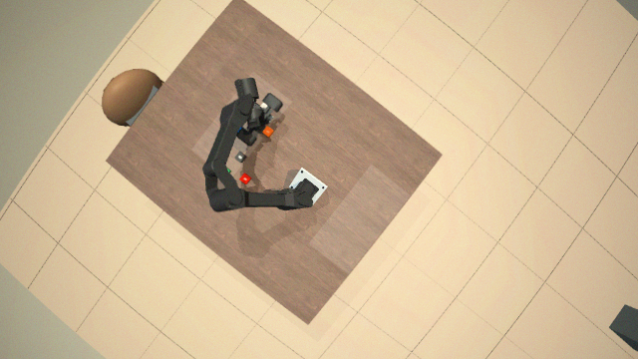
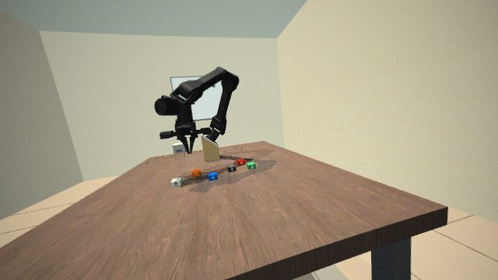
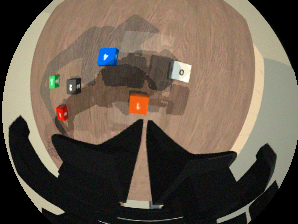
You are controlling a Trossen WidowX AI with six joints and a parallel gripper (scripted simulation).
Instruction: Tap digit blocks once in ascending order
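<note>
My gripper tip is now 1 cm past the orange block, 1 cm to the right of it and 9 cm above it. Round my gripper tip: blue block 7 cm ahead, 8 cm to the left, 9 cm below; black block 2 cm ahead, 16 cm to the left, 9 cm below; white block 6 cm ahead, 5 cm to the right, 9 cm below.
</note>
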